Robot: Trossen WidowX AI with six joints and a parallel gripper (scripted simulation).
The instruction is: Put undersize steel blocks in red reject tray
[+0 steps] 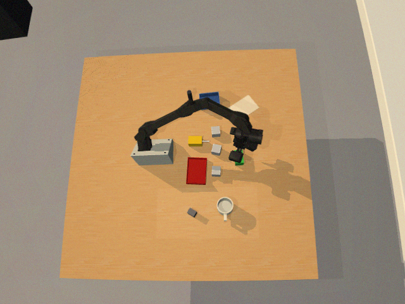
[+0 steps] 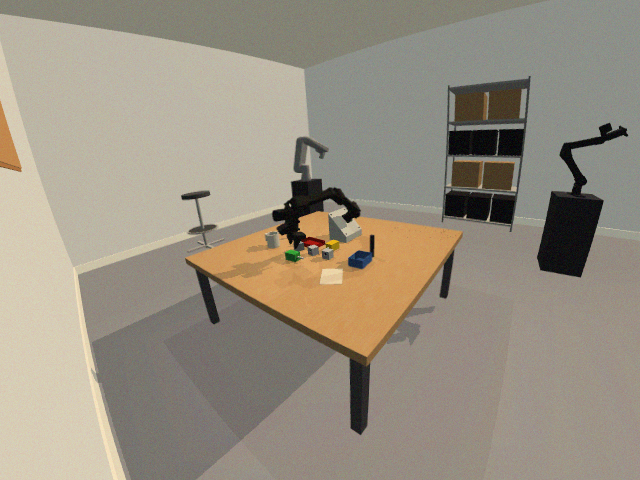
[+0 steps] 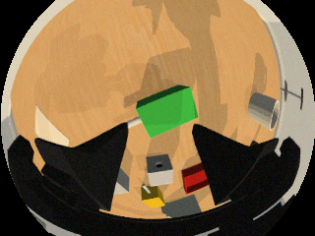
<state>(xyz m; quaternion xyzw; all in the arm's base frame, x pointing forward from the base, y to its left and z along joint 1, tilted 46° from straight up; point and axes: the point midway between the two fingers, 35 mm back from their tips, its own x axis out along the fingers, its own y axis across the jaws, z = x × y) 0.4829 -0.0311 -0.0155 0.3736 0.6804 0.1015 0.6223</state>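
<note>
Now: gripper tip 1 cm past the green GO gauge, 1 cm to the right of it and 6 cm above it. Round my gripper tip: steel block: 13 cm behind, 8 cm to the right, 6 cm below; then yellow gauge: 20 cm behind, 9 cm to the left, 6 cm below; then red reject tray: 23 cm behind, 7 cm to the right, 7 cm below.
</note>
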